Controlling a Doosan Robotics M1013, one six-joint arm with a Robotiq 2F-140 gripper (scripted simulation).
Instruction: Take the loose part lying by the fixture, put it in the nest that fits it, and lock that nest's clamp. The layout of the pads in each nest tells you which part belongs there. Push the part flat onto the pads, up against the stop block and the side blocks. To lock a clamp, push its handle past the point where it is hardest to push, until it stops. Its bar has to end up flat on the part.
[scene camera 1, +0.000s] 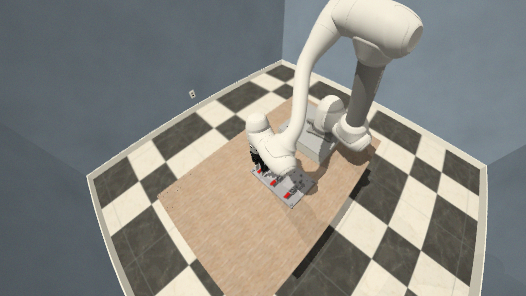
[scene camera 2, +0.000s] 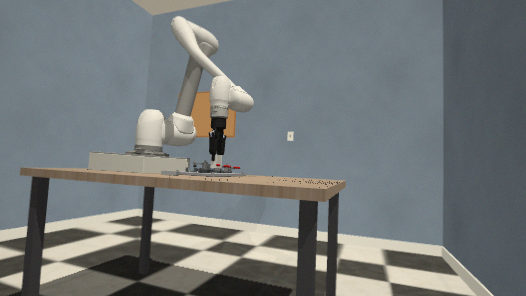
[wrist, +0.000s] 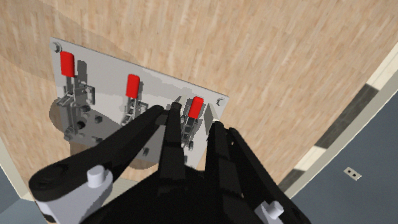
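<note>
There is a grey fixture plate (scene camera 1: 280, 189) in the scene, and the wrist view gives me the plate (wrist: 109, 75) as well. I can also see my gripper (scene camera 2: 216, 168), and from the wrist I find the gripper (wrist: 195, 105) too.
</note>
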